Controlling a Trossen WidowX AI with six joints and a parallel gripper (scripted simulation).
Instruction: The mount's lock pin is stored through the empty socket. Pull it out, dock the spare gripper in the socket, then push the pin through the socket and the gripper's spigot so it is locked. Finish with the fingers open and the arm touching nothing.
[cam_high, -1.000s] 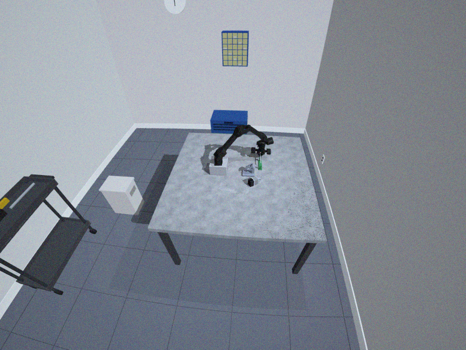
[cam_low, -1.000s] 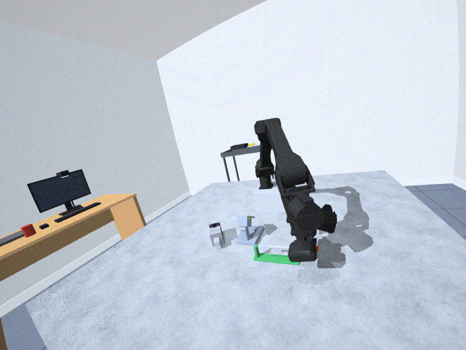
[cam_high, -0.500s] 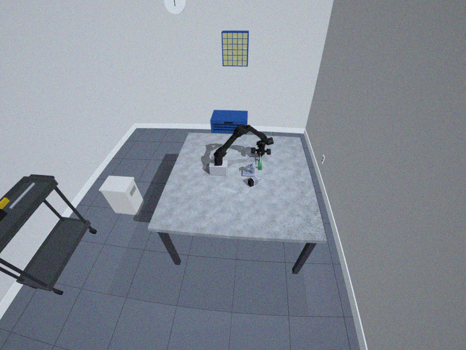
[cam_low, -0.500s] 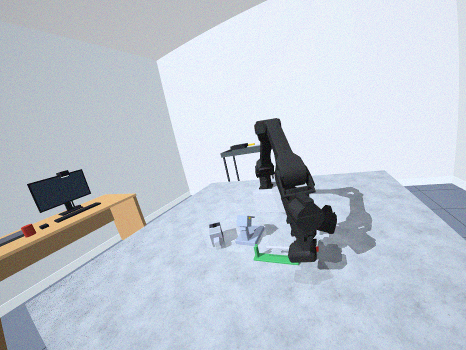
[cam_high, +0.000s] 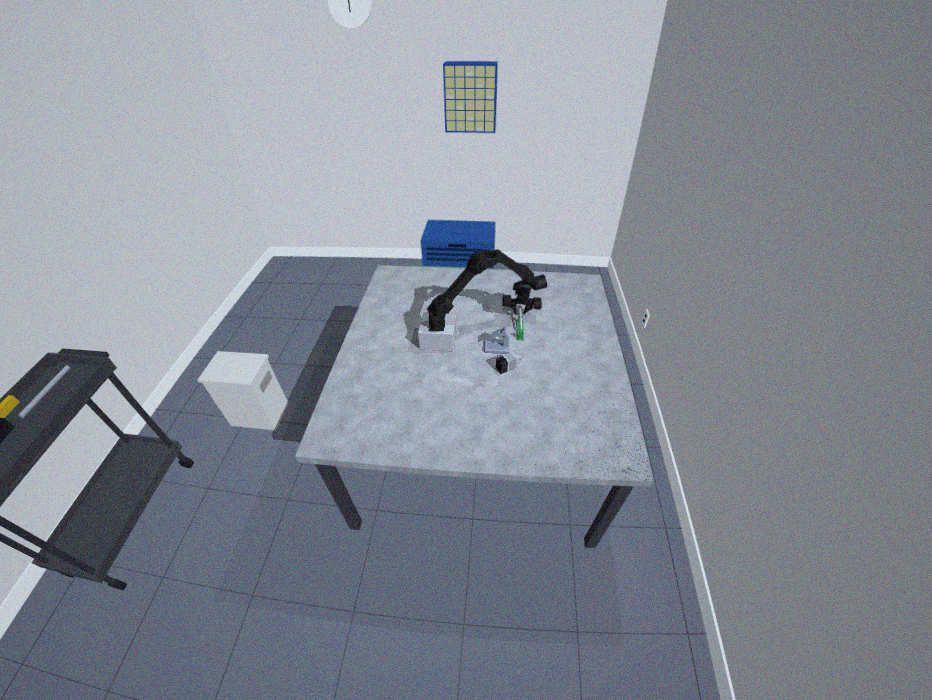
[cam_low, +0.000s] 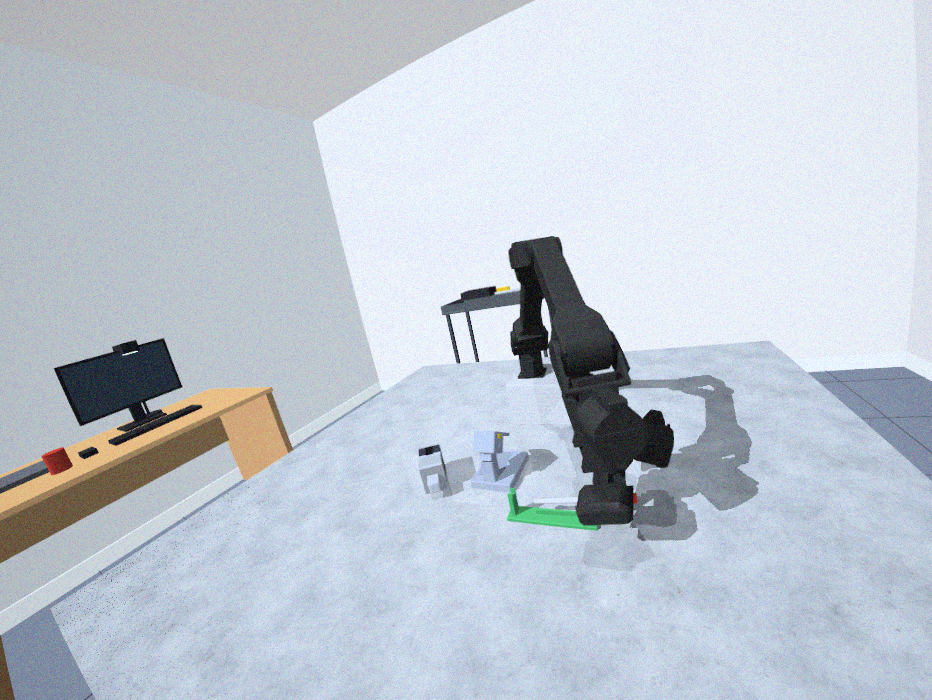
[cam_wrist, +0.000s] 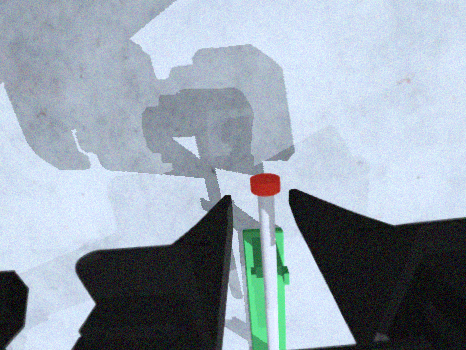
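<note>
Now: gripper tip 10 mm past the green cradle and 100 mm to the left of it. The rest, counted from my gripper tip: spare gripper 80 mm behind, 340 mm to the right, 10 mm above; mount 110 mm behind, 220 mm to the right, 30 mm above.
</note>
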